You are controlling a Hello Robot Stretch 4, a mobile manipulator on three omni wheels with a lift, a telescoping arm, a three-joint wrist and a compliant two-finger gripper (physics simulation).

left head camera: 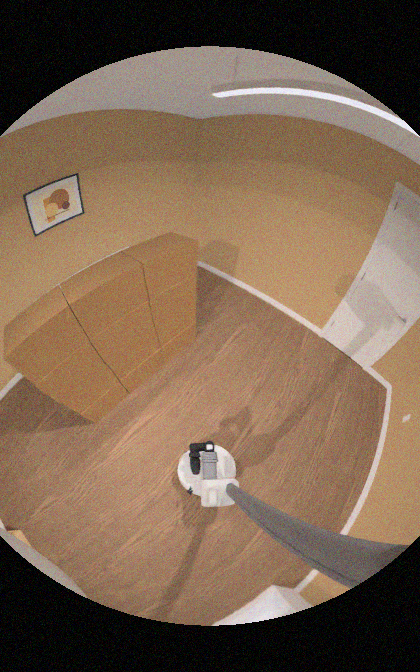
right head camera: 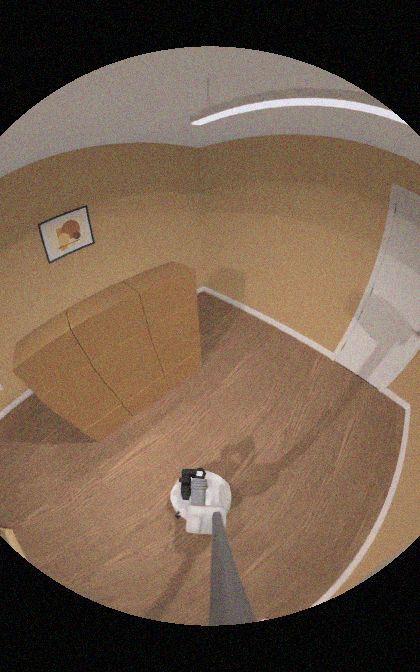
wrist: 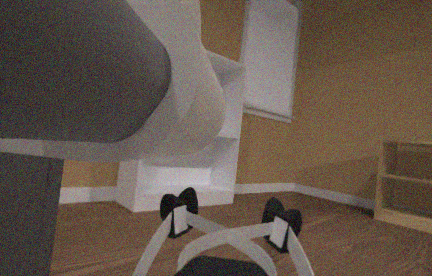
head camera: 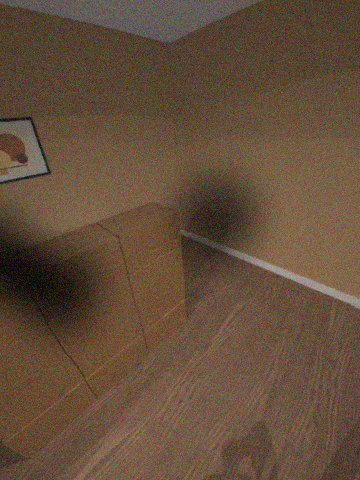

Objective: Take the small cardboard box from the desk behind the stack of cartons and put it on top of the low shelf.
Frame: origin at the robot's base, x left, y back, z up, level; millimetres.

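Where they show: gripper, fingertip midpoint: (wrist: 229,208).
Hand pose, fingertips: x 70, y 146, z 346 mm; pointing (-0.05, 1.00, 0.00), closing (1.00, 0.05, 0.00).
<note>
After its pixels a point has its place.
A large brown block with dark upright seams, which looks like the stack of cartons, stands near the wall at the left in the head camera (head camera: 100,310) {x 527, y -813, z 677 mm}, the left head camera (left head camera: 115,325) and the right head camera (right head camera: 115,350). The small cardboard box and the desk do not show in these views. The low shelf (wrist: 406,222) {x 1227, y 1964, z 5 mm}, pale wood with open compartments, stands partly in view at the right of the wrist view. My gripper (wrist: 229,208) {x 70, y 146, z 346 mm} is open and empty above the floor, far from the low shelf.
A white bookcase (wrist: 126,187) {x -621, y 1452, z 89 mm} stands by the wall in the wrist view, partly hidden by my own body. A white door (left head camera: 385,280) (right head camera: 382,300) is in the right wall. A framed picture (head camera: 15,150) {x 1364, y -1660, z 1492 mm} (left head camera: 54,204) (right head camera: 66,234) hangs above the brown block.
</note>
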